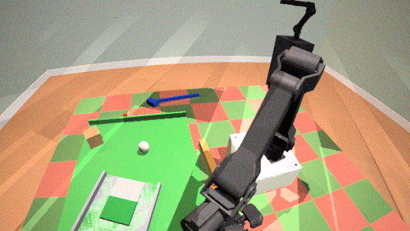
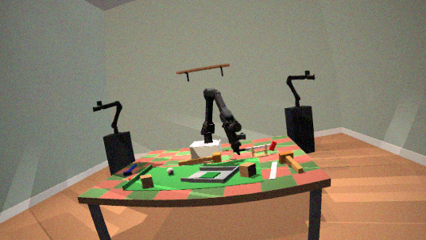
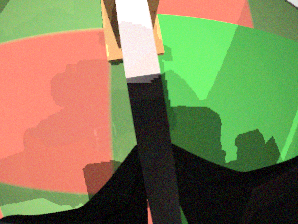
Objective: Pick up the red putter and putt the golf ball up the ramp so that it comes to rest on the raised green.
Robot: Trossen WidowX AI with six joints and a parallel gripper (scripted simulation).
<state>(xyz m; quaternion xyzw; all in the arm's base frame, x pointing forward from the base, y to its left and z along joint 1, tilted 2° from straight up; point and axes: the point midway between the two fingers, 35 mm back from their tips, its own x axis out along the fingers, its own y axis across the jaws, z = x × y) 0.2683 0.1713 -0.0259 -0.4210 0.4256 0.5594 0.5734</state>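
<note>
Right now the red putter is 12 cm to the left of my gripper tip and 3 cm above it. Round my gripper tip: wooden fence: 13 cm to the left; white golf ball: 13 cm ahead, 43 cm to the right, 1 cm below; white bar: 35 cm ahead, 13 cm to the left, 3 cm below.
</note>
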